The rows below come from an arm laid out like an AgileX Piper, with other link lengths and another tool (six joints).
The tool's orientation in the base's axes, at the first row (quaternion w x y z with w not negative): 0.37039 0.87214 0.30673 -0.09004
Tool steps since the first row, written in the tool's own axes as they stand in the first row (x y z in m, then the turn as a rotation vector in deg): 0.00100 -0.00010 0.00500 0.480 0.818 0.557; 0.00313 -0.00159 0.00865 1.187 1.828 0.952; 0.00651 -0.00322 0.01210 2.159 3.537 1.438; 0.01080 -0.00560 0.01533 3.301 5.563 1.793; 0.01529 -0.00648 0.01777 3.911 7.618 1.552; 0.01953 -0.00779 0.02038 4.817 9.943 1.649
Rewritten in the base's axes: 0.00109 -0.00298 -0.00399 0.913 -0.605 -0.096; 0.00214 -0.00375 -0.00828 2.111 -1.094 -0.051; 0.00409 -0.00371 -0.01299 3.947 -1.898 0.240; 0.00630 -0.00268 -0.01833 6.100 -2.701 0.746; 0.00951 -0.00182 -0.02231 7.804 -3.351 1.897; 0.01228 -0.00096 -0.02657 9.931 -4.244 2.854
